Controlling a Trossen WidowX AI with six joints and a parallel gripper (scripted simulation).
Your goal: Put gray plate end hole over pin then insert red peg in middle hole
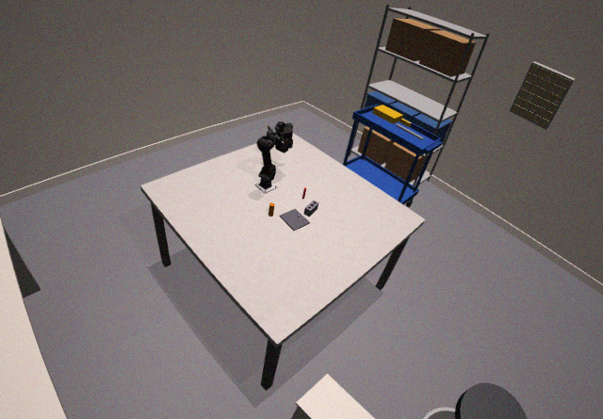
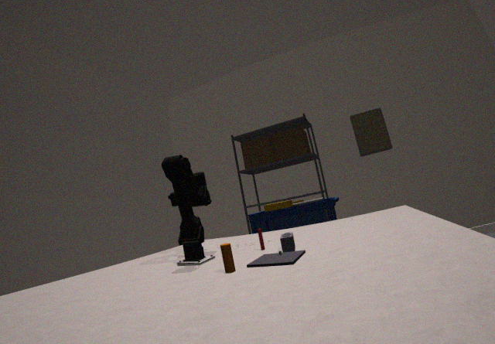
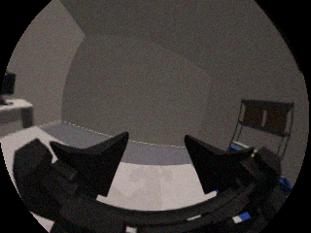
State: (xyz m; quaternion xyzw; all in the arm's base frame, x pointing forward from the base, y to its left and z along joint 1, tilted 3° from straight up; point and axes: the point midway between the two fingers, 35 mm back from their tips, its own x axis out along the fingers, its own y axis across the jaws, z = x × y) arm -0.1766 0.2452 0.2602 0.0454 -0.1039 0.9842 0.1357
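My gripper tip is now 540 mm short of the gray plate, 250 mm above it and 220 mm to the left of it. From my gripper tip the other things lie so: dark base (530 mm ahead, 330 mm to the right, 280 mm below); red peg (440 mm ahead, 250 mm below, 150 mm to the right); orange cylinder (420 mm to the right, 400 mm ahead, 250 mm below).
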